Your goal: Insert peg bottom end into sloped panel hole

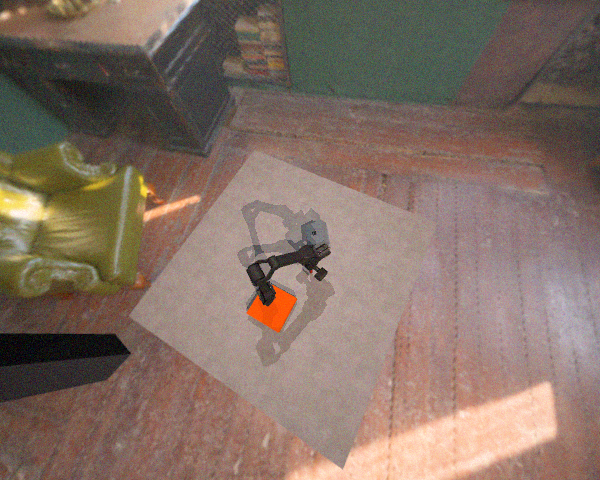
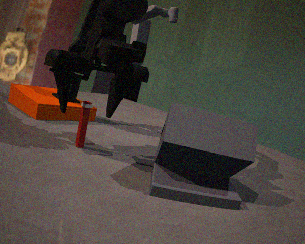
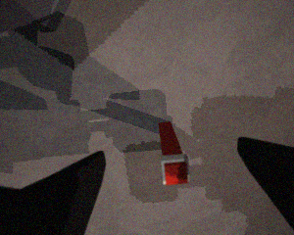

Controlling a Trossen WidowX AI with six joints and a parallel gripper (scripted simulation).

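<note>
Right now my gripper tip is right at the red square peg. Round my gripper tip: grey sloped panel: 18 cm ahead, 10 cm to the left, 1 cm above; then grey foot: 19 cm ahead, 8 cm to the left, 5 cm below.
</note>
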